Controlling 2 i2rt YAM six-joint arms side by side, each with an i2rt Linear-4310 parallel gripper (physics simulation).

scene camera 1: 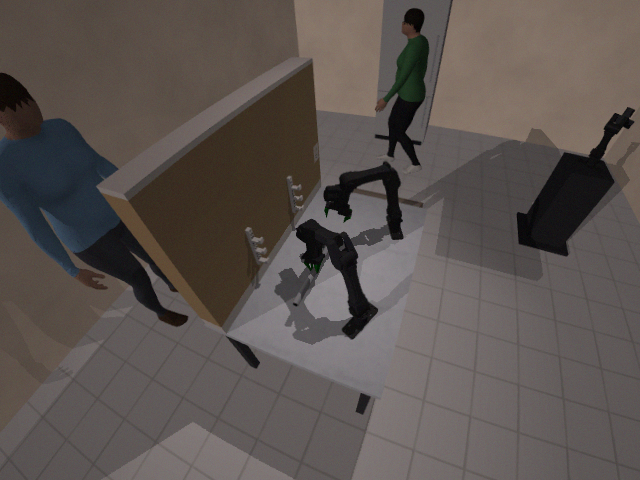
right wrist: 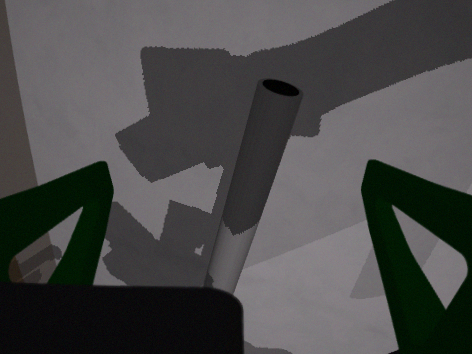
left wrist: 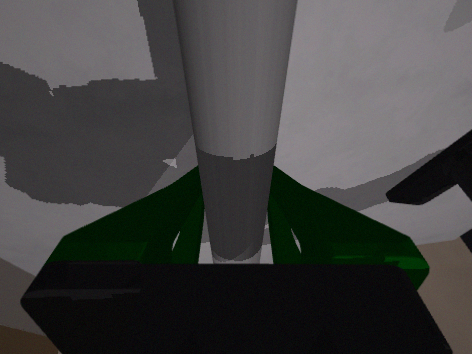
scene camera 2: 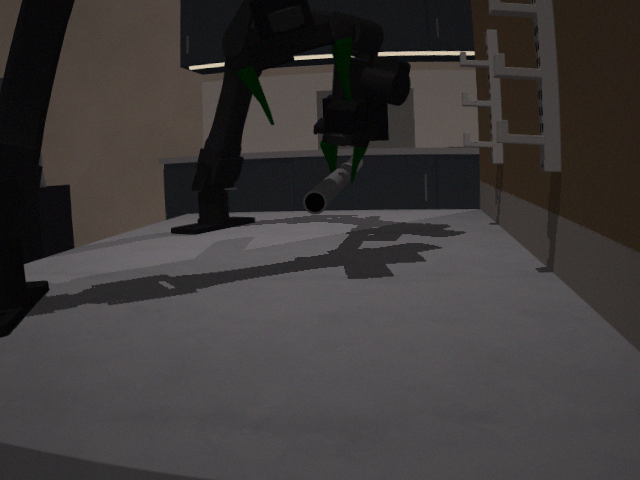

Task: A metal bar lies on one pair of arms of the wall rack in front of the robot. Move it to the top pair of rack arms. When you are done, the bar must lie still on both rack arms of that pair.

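Note:
The grey metal bar (scene camera 1: 305,289) (scene camera 2: 326,191) (left wrist: 235,100) (right wrist: 255,165) is a hollow tube, held above the table and apart from the rack. My left gripper (scene camera 1: 312,267) (scene camera 2: 342,176) (left wrist: 235,176) is shut on it, one green finger on each side. My right gripper (scene camera 2: 311,112) (right wrist: 237,175) is open and empty, above the bar's free end; it also shows in scene camera 1 (scene camera 1: 337,217). The wall rack has two white upright strips, one nearer (scene camera 2: 549,103) and one farther (scene camera 2: 495,113) in scene camera 2, with hooked arms. No bar lies on the arms that show.
The brown wall panel (scene camera 1: 222,186) stands along the table's (scene camera 1: 356,366) back edge and carries the rack strips. A person in blue (scene camera 1: 67,170) stands behind the panel. A person in green (scene camera 1: 412,67) stands beyond the table's far end. A dark pedestal (scene camera 1: 568,201) stands at the right.

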